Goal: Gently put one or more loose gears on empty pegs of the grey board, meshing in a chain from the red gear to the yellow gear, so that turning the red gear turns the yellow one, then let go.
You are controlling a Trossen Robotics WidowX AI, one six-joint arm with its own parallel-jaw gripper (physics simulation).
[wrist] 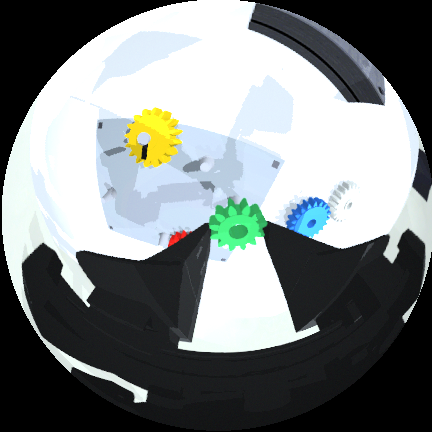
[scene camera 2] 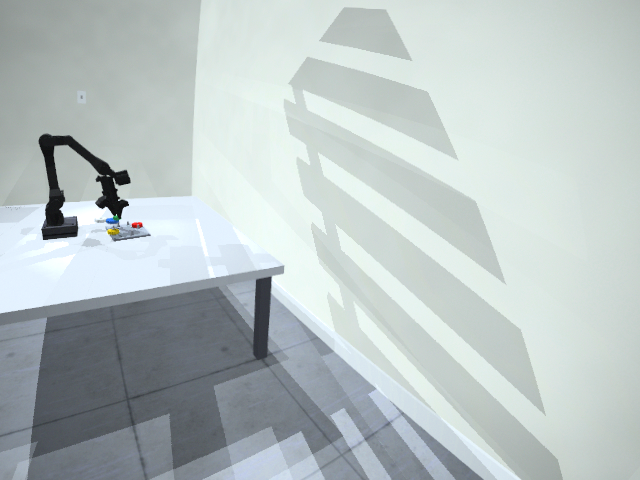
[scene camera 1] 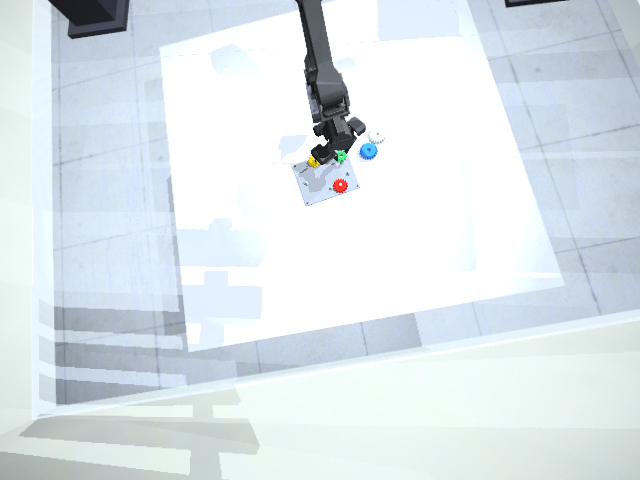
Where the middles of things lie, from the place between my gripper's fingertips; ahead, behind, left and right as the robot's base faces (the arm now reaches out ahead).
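Labels:
There is a green gear (wrist: 249,219) right at my hand. The blue gear (wrist: 307,218) sits 40 mm behind my hand, 100 mm to the left of it and 50 mm below it, while the yellow gear (wrist: 157,123) is 10 mm behind my hand, 100 mm to the right of it and 40 mm below it. And I see the grey board (scene camera 1: 320,179), which is 50 mm ahead of my hand, 60 mm to the right of it and 50 mm below it.

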